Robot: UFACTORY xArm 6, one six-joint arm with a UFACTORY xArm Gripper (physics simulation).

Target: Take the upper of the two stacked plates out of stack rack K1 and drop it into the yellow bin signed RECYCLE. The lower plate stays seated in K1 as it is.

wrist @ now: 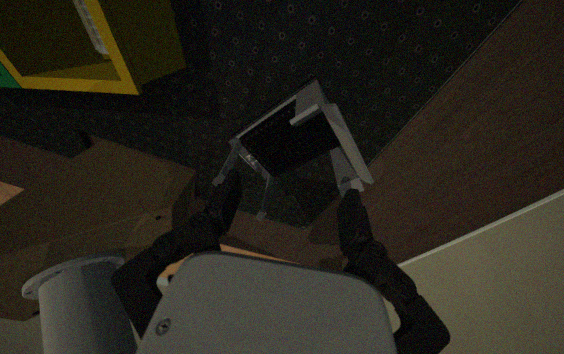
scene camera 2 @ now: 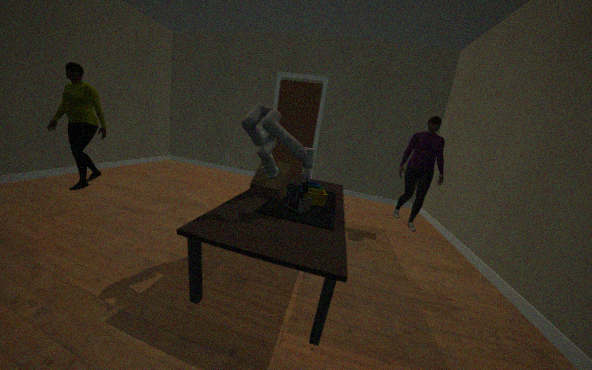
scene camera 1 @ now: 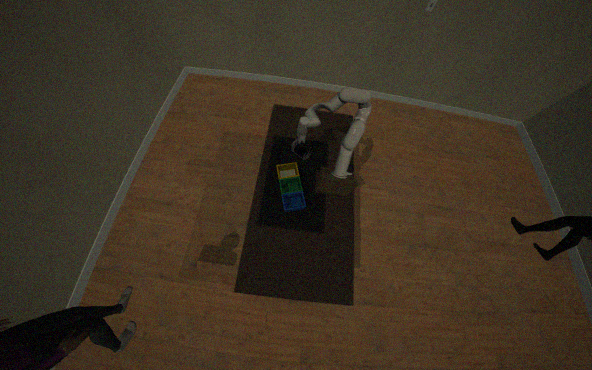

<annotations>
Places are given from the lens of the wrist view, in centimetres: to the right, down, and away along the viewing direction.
black microplate (wrist: 278,146): 0, -4, 25
</annotations>
